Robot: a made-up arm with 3 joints. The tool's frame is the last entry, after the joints.
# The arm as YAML. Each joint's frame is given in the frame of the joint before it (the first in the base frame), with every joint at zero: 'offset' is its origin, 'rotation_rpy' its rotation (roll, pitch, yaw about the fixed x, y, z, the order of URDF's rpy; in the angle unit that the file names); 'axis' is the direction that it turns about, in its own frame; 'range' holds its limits. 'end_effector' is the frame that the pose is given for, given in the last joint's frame.
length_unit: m
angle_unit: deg
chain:
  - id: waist
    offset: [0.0, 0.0, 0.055]
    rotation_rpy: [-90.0, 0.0, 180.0]
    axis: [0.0, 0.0, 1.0]
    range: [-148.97, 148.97]
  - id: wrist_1
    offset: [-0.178, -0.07, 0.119]
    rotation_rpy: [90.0, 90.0, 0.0]
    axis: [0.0, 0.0, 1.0]
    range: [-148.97, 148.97]
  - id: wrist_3
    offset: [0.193, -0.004, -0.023]
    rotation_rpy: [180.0, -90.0, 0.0]
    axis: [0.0, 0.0, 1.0]
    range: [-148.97, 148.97]
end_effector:
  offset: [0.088, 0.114, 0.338]
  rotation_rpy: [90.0, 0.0, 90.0]
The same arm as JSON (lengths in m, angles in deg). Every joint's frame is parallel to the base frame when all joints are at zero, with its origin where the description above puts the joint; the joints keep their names.
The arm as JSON. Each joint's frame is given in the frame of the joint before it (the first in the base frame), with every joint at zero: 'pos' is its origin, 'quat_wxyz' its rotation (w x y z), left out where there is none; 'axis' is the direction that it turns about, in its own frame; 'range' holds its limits. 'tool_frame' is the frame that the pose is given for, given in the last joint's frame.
{"length_unit": "m", "angle_unit": "deg", "joints": [
  {"joint": "waist", "pos": [0.0, 0.0, 0.055], "axis": [0.0, -1.0, 0.0], "range": [-148.97, 148.97]},
  {"joint": "wrist_1", "pos": [0.178, -0.119, 0.07], "axis": [0.0, 0.0, 1.0], "range": [-148.97, 148.97]},
  {"joint": "wrist_3", "pos": [0.004, 0.193, -0.023], "axis": [0.0, 1.0, 0.0], "range": [-148.97, 148.97]}
], "tool_frame": {"pos": [0.114, 0.338, 0.088]}}

